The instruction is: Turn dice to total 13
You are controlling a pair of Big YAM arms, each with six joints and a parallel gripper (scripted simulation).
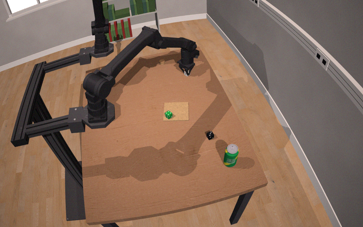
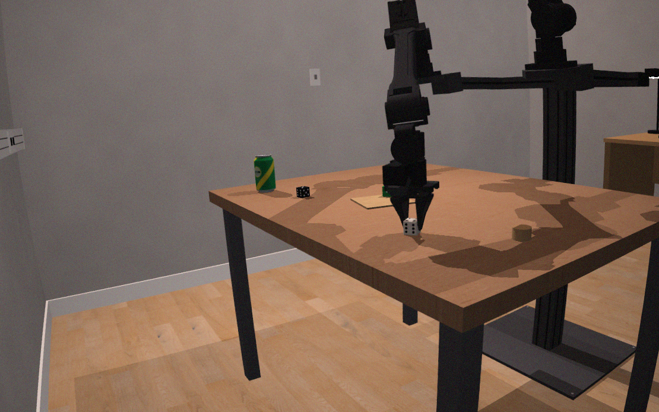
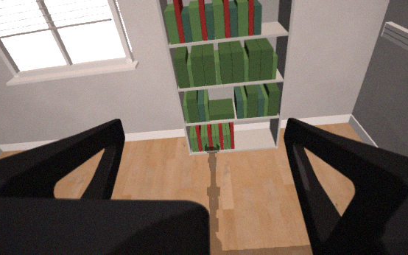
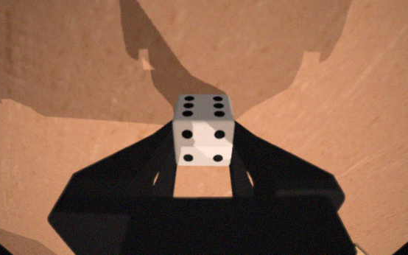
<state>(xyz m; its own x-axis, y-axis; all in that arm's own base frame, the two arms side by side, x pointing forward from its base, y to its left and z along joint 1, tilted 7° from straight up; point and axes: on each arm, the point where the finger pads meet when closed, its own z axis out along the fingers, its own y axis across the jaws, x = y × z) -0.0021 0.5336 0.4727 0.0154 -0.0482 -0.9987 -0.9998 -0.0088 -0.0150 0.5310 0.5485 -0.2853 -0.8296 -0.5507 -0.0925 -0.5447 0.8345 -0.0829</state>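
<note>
Now: right hand 14 cm past the mat, 30 cm to the left of it and 1 cm above it. From my right hand the other things lie so: green die: 18 cm behind, 33 cm to the right; then small wooden cylinder: 13 cm behind, 18 cm to the left.
</note>
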